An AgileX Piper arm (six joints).
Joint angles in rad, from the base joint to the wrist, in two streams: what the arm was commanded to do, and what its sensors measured. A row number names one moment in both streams.
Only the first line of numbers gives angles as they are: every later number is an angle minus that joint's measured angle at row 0.
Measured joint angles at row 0: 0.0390 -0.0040 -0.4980 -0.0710 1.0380 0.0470
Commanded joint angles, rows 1 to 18: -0.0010 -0.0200 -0.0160 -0.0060 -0.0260 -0.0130; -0.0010 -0.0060 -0.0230 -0.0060 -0.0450 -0.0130; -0.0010 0.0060 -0.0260 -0.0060 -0.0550 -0.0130; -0.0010 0.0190 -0.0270 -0.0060 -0.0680 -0.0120; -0.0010 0.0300 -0.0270 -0.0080 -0.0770 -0.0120; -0.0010 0.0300 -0.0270 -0.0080 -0.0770 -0.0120; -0.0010 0.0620 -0.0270 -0.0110 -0.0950 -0.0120; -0.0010 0.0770 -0.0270 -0.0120 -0.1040 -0.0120; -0.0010 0.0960 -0.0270 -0.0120 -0.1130 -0.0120; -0.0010 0.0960 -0.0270 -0.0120 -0.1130 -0.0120; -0.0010 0.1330 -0.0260 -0.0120 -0.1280 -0.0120; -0.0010 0.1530 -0.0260 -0.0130 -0.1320 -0.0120; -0.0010 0.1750 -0.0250 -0.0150 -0.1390 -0.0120; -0.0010 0.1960 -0.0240 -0.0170 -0.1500 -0.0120; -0.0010 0.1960 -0.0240 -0.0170 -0.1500 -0.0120; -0.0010 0.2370 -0.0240 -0.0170 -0.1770 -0.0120; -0.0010 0.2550 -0.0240 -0.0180 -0.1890 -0.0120; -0.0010 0.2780 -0.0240 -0.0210 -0.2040 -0.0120
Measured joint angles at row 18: 0.0000 0.2310 -0.0200 -0.0080 -0.1510 -0.0040
